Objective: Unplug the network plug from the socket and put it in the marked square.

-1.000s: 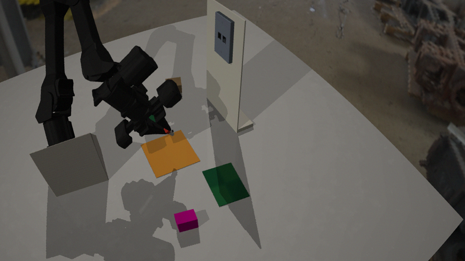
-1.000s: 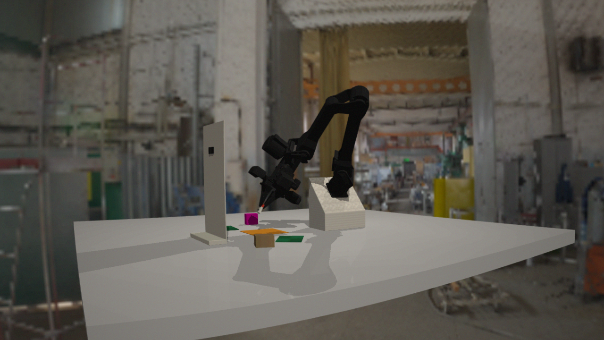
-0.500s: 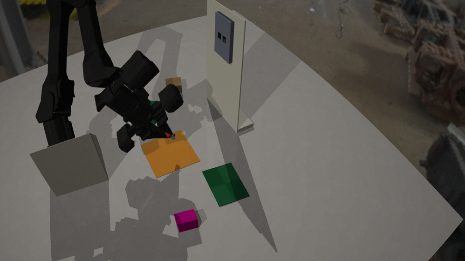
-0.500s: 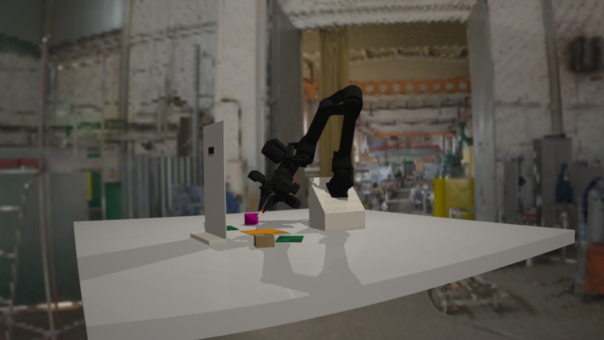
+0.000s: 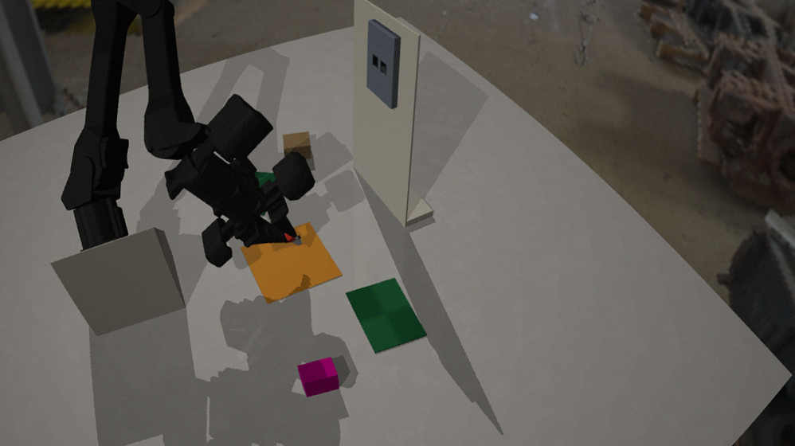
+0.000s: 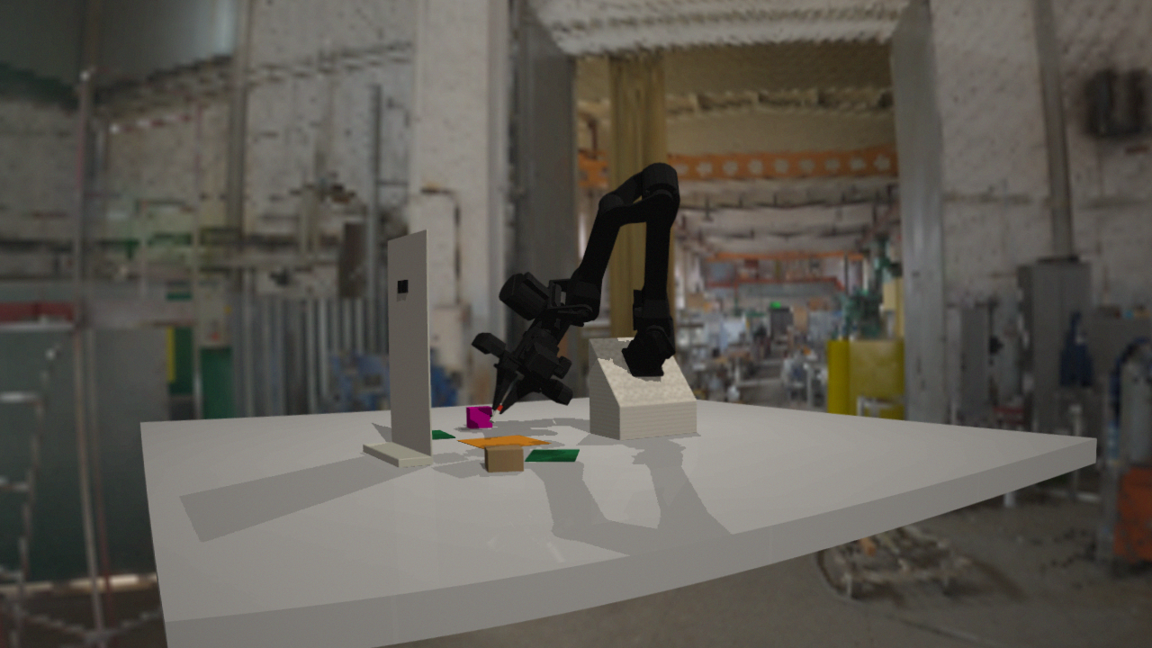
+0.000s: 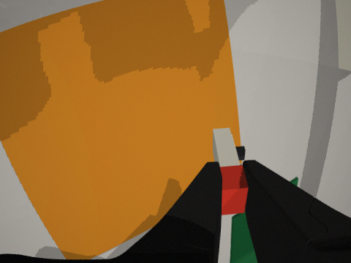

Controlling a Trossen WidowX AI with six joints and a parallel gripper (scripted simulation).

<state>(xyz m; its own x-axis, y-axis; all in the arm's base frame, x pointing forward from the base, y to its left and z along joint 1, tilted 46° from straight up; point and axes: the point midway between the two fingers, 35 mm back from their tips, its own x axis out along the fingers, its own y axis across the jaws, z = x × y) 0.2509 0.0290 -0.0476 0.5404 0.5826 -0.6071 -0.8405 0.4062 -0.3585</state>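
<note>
The orange marked square lies 5 cm below my gripper tip and 1 cm behind it. Also, from my gripper tip: upright panel 18 cm ahead, 10 cm above, 8 cm to the left; then magenta cube 21 cm to the right, 4 cm behind, 3 cm below; then network plug right at my gripper tip.
</note>
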